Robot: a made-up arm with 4 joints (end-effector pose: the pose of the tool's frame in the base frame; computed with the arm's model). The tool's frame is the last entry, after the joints.
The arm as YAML. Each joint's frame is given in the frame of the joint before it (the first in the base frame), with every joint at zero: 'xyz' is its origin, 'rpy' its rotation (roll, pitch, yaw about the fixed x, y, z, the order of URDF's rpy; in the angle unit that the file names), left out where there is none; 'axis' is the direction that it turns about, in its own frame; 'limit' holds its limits. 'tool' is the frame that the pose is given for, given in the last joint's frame.
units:
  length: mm
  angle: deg
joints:
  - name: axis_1
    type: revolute
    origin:
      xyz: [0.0, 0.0, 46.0]
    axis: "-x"
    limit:
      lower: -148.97
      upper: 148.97
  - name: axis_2
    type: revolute
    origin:
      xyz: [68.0, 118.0, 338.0]
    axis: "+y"
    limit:
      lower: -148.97
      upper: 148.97
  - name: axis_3
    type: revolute
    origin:
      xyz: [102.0, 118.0, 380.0]
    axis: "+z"
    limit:
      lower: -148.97
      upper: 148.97
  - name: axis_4
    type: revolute
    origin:
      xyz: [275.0, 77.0, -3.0]
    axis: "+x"
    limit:
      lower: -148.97
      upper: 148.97
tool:
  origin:
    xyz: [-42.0, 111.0, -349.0]
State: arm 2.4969 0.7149 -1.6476 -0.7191
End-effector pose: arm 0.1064 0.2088 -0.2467 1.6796 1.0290 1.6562
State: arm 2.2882 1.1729 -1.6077 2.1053
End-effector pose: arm 0.8279 0.1627 -0.0844 -1.0691 -1.6907 0.0954
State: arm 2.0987 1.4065 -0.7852 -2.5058
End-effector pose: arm 0.6702 0.3228 -0.0450 0.8144 -1.4606 0.3742
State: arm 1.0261 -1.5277 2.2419 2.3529
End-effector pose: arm -0.6432 0.2509 -0.1122 -0.6808 1.5598 0.5074
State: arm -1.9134 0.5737 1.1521 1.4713
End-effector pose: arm 0.1450 -0.9895 0.3575 -2.1224 -0.3183 -1.5291
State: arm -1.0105 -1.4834 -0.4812 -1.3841
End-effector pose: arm -0.1174 -0.5134 0.2626 0.0554 -0.1667 -1.4843
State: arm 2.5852 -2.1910 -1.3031 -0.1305
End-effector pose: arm -0.1199 0.2611 -0.4661 -0.5594 -1.1558 1.3245
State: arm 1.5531 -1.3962 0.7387 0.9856
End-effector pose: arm -0.2071 0.3841 -0.6576 -0.9718 0.1979 1.5044
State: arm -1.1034 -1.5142 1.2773 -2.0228
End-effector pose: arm -0.3359 -0.5483 0.7444 -1.6279 -1.1380 -1.4257
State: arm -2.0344 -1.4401 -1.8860 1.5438
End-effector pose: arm -0.3494 -0.6931 -0.4330 -0.7264 0.5249 1.5756
